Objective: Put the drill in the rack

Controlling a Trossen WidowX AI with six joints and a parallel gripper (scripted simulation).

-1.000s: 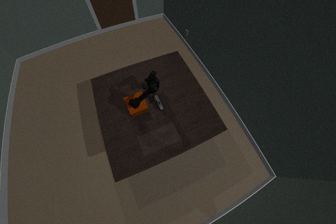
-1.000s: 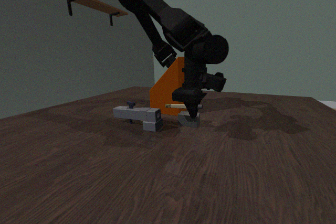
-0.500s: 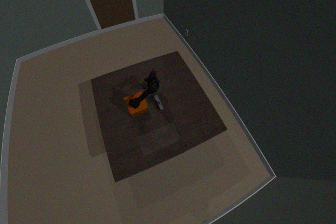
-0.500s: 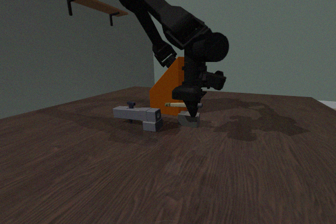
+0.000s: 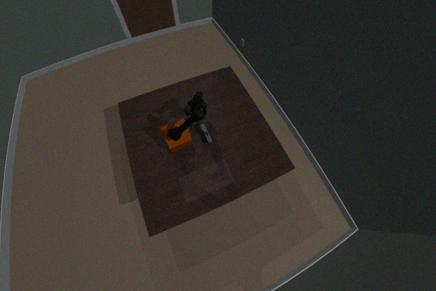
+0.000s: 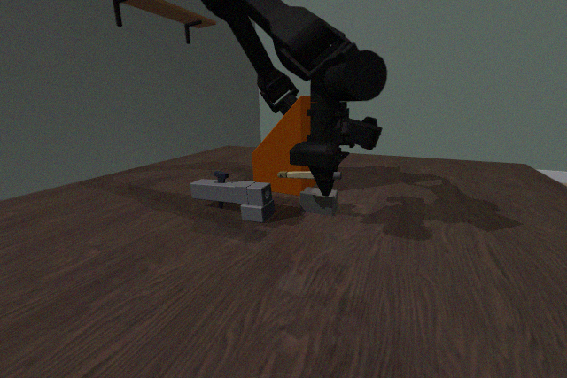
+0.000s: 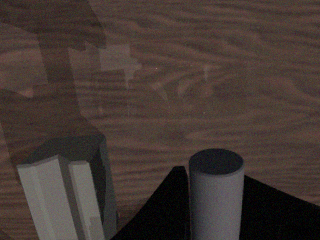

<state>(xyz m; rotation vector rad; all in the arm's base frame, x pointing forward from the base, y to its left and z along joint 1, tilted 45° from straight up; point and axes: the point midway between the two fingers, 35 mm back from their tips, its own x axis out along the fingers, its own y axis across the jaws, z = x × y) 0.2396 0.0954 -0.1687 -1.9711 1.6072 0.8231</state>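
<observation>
Now: gripper tip 4 cm to the left of the drill, 3 cm below it and 1 cm short of it. Round my gripper tip: rack 6 cm behind, 5 cm to the right, 4 cm below; dark key 22 cm to the right, 4 cm ahead, 1 cm below; grey housing 20 cm to the right, 4 cm ahead, 3 cm below.
</observation>
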